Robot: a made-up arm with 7 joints.
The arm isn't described. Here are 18 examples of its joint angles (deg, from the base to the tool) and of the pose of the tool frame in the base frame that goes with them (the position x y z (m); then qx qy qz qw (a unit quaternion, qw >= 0)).
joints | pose
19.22 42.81 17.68 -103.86 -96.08 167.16 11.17 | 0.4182 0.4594 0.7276 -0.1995 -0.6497 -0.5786 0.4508
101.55 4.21 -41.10 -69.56 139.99 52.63 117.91 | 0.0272 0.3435 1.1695 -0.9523 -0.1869 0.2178 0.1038
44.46 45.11 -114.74 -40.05 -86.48 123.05 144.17 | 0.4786 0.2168 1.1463 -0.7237 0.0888 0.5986 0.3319
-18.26 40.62 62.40 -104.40 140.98 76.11 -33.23 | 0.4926 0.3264 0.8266 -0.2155 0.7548 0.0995 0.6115
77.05 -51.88 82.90 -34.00 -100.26 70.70 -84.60 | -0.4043 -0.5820 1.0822 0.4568 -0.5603 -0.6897 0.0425
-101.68 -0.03 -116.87 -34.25 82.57 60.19 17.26 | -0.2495 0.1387 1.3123 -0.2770 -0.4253 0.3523 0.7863
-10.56 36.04 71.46 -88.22 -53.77 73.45 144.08 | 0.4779 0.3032 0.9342 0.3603 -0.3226 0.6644 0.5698
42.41 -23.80 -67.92 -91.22 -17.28 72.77 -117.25 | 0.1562 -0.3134 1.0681 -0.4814 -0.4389 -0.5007 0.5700
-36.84 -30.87 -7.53 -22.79 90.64 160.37 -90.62 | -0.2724 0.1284 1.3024 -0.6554 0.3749 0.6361 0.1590
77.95 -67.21 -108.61 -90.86 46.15 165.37 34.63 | 0.1365 -0.6811 0.5678 -0.0157 -0.9626 0.2484 0.1070
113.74 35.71 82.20 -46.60 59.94 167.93 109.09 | -0.4594 0.2976 1.0721 0.9388 0.0884 -0.2609 0.2070
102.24 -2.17 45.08 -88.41 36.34 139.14 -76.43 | -0.3555 0.1752 1.1688 0.2784 -0.2619 0.0203 0.9239
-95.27 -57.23 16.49 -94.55 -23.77 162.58 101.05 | 0.1738 0.3383 1.1697 -0.5417 -0.2088 0.7026 0.4115
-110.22 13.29 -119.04 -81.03 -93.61 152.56 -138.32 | -0.3185 0.0946 1.1525 -0.6415 0.5970 -0.1511 0.4574
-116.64 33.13 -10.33 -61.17 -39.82 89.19 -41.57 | -0.3361 -0.5926 0.9560 0.7630 -0.4273 0.2143 0.4351
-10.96 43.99 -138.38 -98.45 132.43 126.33 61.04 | 0.0074 -0.2690 1.0413 -0.6754 -0.6183 0.3882 0.1041
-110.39 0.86 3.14 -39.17 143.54 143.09 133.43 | -0.0044 -0.2877 1.2591 0.1018 0.8025 0.0686 0.5839
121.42 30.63 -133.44 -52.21 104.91 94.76 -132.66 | 0.0998 0.2568 1.2831 0.4673 -0.5996 -0.4360 0.4817
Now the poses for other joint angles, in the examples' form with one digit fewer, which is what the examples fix.
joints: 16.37 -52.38 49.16 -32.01 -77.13 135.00 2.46
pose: -0.723 0.026 1.092 -0.648 0.124 0.740 0.130
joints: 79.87 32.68 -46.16 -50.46 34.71 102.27 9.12
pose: 0.325 0.506 1.061 -0.538 -0.077 -0.765 0.345
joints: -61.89 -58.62 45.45 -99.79 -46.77 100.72 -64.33
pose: 0.181 0.443 1.057 0.601 0.650 0.294 0.360
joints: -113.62 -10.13 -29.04 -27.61 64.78 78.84 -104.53
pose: -0.043 -0.037 1.386 0.468 0.488 0.639 0.366
